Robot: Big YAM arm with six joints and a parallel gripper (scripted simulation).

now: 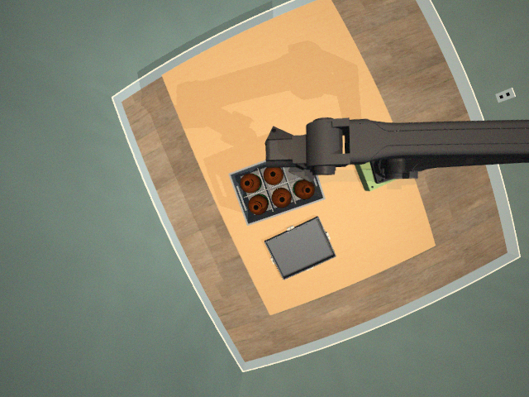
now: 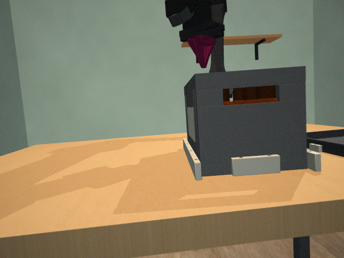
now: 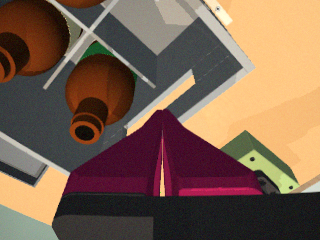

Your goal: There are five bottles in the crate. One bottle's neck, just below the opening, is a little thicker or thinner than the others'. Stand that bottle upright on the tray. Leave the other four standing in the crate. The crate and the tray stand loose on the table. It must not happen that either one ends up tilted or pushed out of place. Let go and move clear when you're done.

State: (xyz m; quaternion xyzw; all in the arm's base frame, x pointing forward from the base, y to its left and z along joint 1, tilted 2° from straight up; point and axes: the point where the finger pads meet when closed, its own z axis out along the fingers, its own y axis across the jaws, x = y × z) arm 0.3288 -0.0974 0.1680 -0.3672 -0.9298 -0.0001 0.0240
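Now: hand 140 mm above the dark grey crate, 100 mm short of it and 40 mm to the right of it. Round my hand: grey tray (330 mm to the left, 210 mm below, 80 mm ahead).
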